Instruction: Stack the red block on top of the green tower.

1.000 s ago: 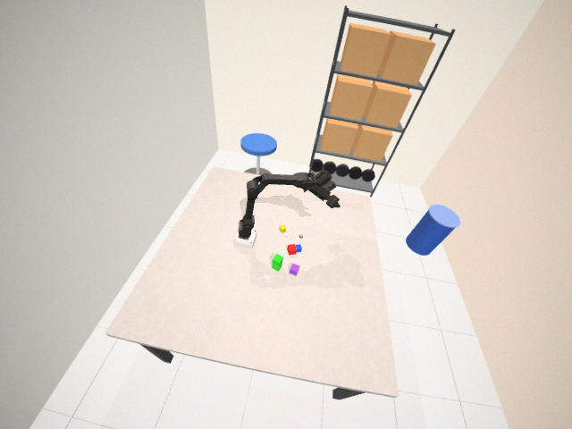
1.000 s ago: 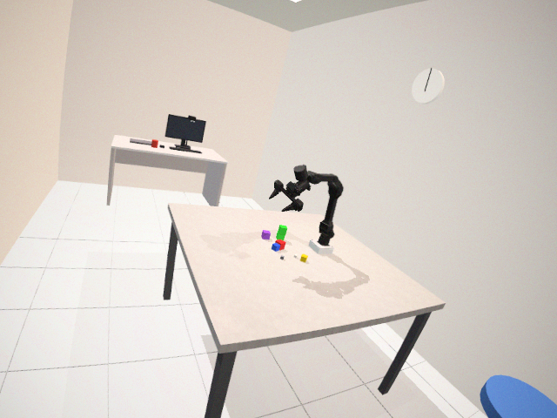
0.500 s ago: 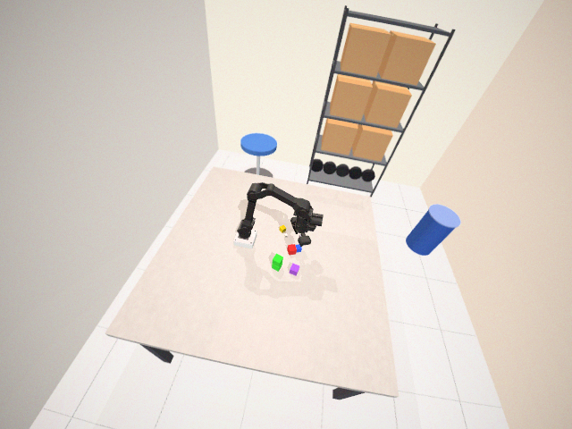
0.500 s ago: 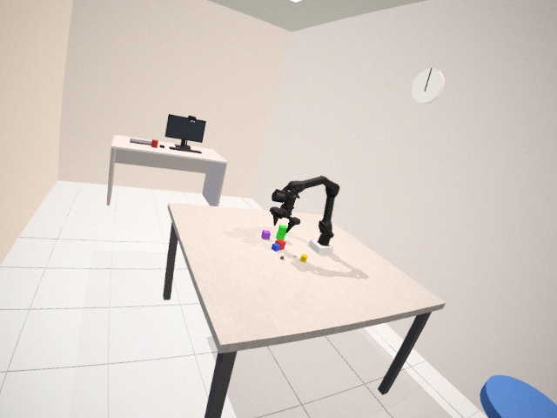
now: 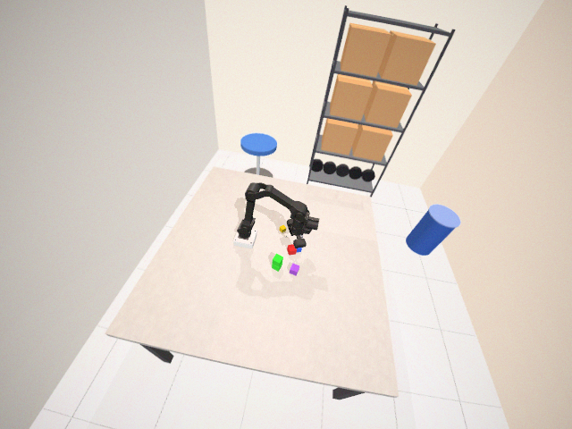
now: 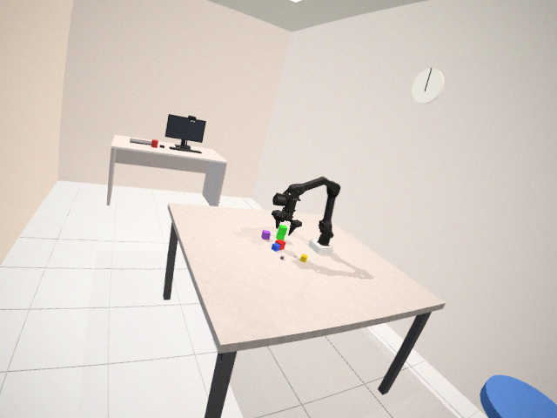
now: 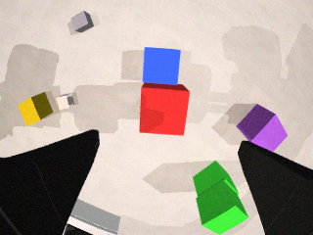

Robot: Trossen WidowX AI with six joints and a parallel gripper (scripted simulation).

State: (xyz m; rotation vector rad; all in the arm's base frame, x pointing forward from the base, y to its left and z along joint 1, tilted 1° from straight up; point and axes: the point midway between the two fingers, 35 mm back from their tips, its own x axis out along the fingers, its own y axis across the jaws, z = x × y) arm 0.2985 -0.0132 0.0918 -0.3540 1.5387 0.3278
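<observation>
Now: gripper tip 80 mm above the red block. Round my gripper tip: blue block (90 mm below, 30 mm ahead, 20 mm to the left); small grey block (130 mm to the left, 90 mm below, 40 mm ahead); purple block (130 mm to the right, 80 mm below, 40 mm ahead).
</observation>
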